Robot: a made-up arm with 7 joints. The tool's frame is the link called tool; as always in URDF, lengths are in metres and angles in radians. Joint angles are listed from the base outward.
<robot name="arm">
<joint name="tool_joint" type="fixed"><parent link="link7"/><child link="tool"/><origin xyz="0 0 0"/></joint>
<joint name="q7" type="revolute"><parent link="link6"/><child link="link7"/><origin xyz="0.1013 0.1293 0" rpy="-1.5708 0 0"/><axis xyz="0 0 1"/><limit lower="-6.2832" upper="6.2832"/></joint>
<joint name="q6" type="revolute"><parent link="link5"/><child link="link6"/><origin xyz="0 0 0" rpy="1.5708 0 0"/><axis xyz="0 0 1"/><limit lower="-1.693" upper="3.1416"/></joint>
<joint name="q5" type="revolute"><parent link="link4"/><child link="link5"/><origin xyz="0.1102 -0.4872 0" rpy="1.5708 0 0"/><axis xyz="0 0 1"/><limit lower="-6.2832" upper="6.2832"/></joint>
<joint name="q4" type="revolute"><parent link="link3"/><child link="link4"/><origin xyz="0.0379 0 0" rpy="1.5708 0 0"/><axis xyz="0 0 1"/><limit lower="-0.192" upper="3.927"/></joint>
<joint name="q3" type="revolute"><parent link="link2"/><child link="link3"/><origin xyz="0 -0.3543 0" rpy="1.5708 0 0"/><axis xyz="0 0 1"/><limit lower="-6.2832" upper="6.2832"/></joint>
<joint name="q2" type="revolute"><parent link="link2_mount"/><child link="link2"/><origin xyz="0 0 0" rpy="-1.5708 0 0"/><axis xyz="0 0 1"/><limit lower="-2.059" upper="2.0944"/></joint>
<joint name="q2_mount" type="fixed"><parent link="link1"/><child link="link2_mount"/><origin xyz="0 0 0"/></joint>
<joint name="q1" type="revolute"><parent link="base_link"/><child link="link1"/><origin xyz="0 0 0.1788"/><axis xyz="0 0 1"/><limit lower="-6.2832" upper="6.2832"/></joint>
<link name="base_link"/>
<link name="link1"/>
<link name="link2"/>
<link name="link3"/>
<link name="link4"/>
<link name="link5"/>
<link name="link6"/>
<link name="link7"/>
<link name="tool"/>
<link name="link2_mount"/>
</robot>
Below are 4 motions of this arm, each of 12 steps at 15 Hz.
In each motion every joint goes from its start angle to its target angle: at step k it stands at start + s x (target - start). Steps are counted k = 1, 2, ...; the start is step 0. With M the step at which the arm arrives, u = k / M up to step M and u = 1 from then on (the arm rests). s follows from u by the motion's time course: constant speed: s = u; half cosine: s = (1 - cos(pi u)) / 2; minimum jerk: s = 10 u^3 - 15 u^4 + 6 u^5.
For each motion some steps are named. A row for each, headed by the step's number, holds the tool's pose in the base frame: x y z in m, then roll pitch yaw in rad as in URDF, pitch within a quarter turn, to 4 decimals.
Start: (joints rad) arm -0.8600 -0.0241 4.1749 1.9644 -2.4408 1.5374 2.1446
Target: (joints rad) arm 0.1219 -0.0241 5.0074 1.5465 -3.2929 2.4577 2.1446
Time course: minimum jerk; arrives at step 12
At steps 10, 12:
10: 0.1748 -0.4607 0.8025 -0.7201 0.5101 0.7754
12: 0.2080 -0.4449 0.7945 -0.7250 0.5453 0.8417

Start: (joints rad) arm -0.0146 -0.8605 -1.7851 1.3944 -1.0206 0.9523 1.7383
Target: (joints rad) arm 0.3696 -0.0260 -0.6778 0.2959 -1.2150 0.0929 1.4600
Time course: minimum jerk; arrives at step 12
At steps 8, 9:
8: 0.4386 -0.2241 0.1181 -2.9972 -0.5215 -1.1211
9: 0.4206 -0.1169 0.0473 -3.0874 -0.4240 -0.8239

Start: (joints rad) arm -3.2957 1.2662 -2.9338 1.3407 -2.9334 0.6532 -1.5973
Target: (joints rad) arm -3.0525 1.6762 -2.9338 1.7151 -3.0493 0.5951 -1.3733
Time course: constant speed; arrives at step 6
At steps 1, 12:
1: -0.1637 0.1642 0.9248 0.2048 -0.1264 -1.4499
12: -0.6214 0.0839 0.7712 0.7848 -0.3715 -1.2691

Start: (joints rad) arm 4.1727 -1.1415 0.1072 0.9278 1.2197 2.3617 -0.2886
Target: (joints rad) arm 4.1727 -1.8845 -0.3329 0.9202 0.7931 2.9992 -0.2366
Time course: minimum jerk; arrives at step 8
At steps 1, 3, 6, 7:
1: 0.1351 -0.1556 0.6146 -2.2718 -0.2805 -1.1352
3: 0.1289 -0.0459 0.6094 -2.4170 -0.2790 -1.0811
6: 0.1065 0.2004 0.5040 -2.6954 -0.2459 -1.0121
7: 0.1012 0.2300 0.4796 -2.7270 -0.2401 -1.0062

